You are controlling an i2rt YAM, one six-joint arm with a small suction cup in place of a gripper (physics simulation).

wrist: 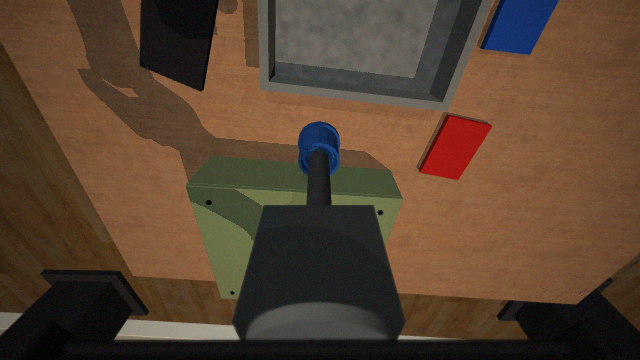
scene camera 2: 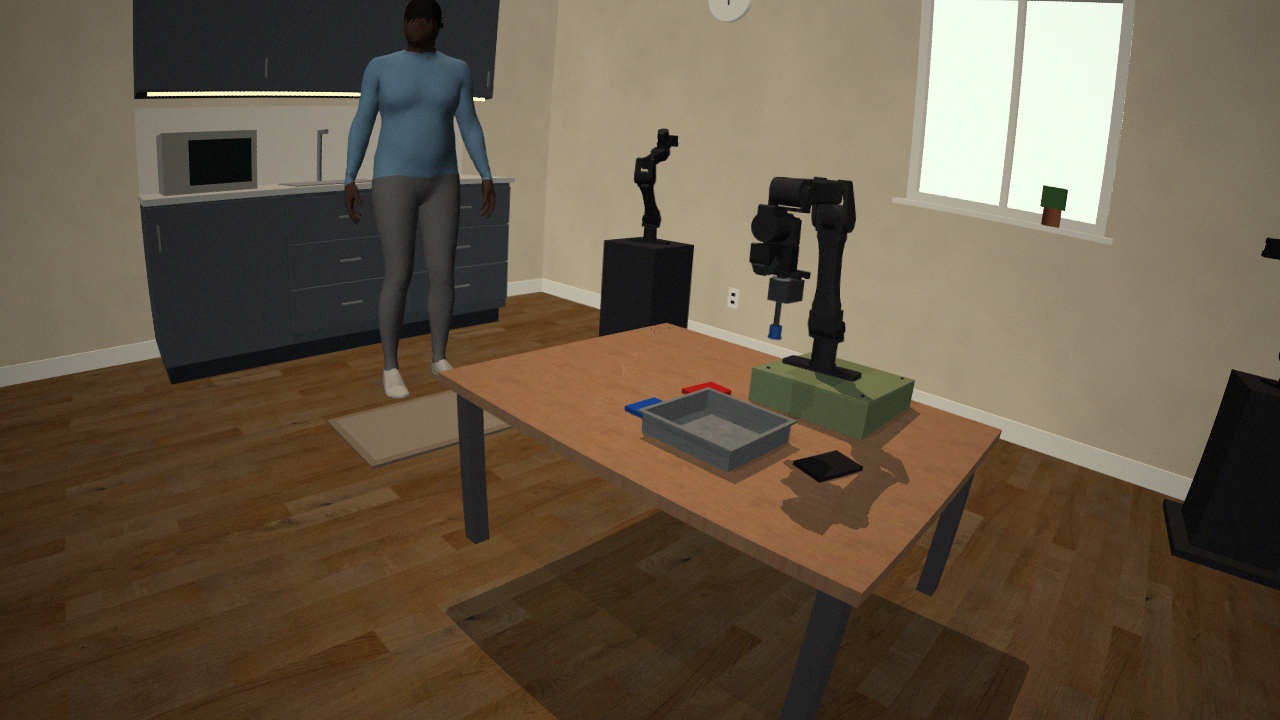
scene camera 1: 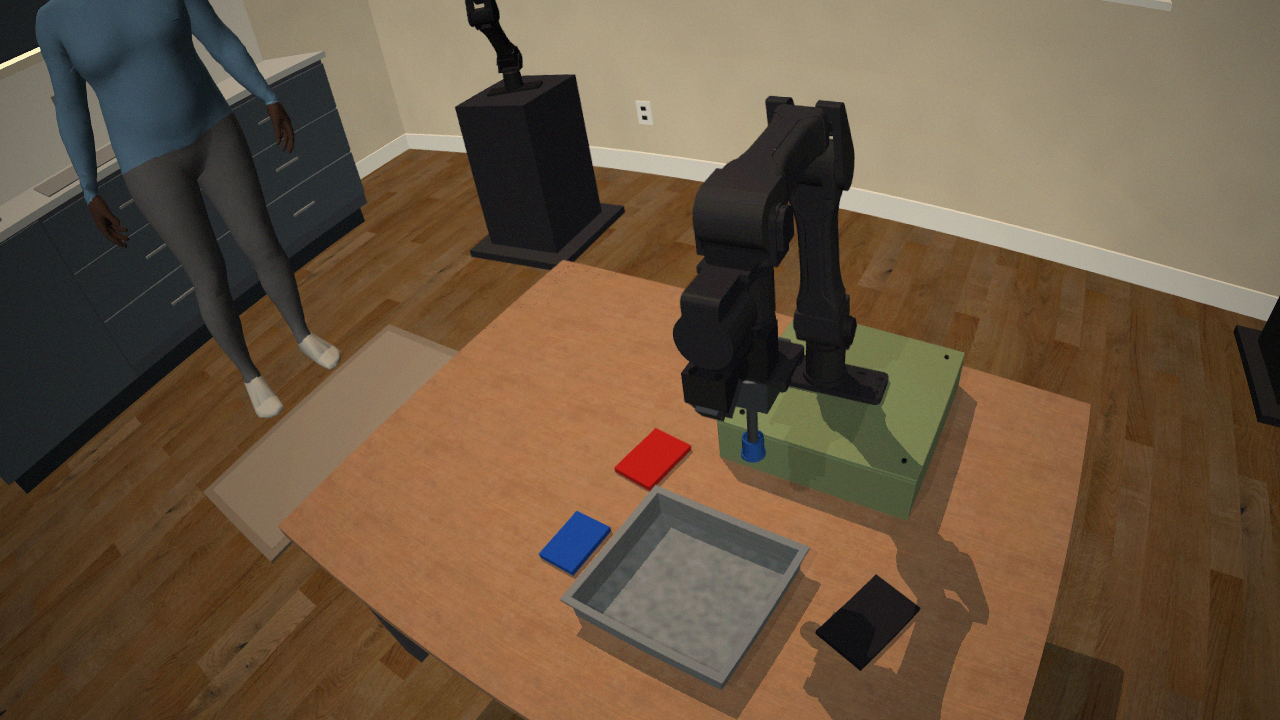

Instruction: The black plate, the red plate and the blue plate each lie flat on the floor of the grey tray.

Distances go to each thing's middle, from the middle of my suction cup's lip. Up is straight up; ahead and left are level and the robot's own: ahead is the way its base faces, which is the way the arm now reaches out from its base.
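The grey tray [scene camera 1: 687, 584] is 200 mm below my suction cup, 100 mm ahead of it and 60 mm to the right of it; going by their middles, it is the nearest to my suction cup of the things named here. I find the black plate [scene camera 1: 861, 628] 60 mm ahead of my suction cup, 190 mm to the left of it and 220 mm below it. The red plate [scene camera 1: 652, 459] is 100 mm behind my suction cup, 220 mm to the right of it and 220 mm below it. As for the blue plate [scene camera 1: 573, 544], my suction cup is 80 mm short of it, 250 mm to the left of it and 220 mm above it.
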